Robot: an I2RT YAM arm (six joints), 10 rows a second.
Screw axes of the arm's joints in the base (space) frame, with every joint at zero. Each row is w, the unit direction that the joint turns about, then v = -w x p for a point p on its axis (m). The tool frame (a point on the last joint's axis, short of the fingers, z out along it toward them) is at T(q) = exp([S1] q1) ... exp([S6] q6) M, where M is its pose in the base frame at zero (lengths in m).
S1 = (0, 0, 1, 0, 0, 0)
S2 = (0, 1, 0, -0.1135, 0, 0.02)
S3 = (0, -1, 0, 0.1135, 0, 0.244)
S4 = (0, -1, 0, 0.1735, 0, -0.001)
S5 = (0, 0, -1, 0, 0.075, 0)
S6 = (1, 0, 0, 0, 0.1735, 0)
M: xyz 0.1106 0 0.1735 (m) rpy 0 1.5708 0 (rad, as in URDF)
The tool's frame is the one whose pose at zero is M.
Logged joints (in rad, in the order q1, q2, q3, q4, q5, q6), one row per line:
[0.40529 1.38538 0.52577 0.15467 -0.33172 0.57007]
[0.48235 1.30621 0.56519 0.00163 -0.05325 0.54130]
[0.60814 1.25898 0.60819 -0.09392 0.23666 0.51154]
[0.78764 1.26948 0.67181 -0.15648 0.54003 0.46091]
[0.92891 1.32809 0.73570 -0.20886 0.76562 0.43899]
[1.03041 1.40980 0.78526 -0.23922 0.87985 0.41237]
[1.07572 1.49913 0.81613 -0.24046 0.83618 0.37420]
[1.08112 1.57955 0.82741 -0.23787 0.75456 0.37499]
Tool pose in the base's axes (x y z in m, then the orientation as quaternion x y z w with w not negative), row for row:
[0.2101 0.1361 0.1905 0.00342 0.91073 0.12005 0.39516]
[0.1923 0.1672 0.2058 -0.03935 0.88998 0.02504 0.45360]
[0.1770 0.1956 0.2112 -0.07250 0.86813 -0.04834 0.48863]
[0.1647 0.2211 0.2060 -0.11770 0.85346 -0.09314 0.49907]
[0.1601 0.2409 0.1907 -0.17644 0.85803 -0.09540 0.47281]
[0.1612 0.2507 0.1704 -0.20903 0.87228 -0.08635 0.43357]
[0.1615 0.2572 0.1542 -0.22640 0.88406 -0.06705 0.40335]
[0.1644 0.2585 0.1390 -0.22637 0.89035 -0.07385 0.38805]
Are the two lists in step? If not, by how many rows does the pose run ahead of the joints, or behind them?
The pose runs 2 rows ahead of the joints: the pose in row i belongs to the joints in row i + 2.
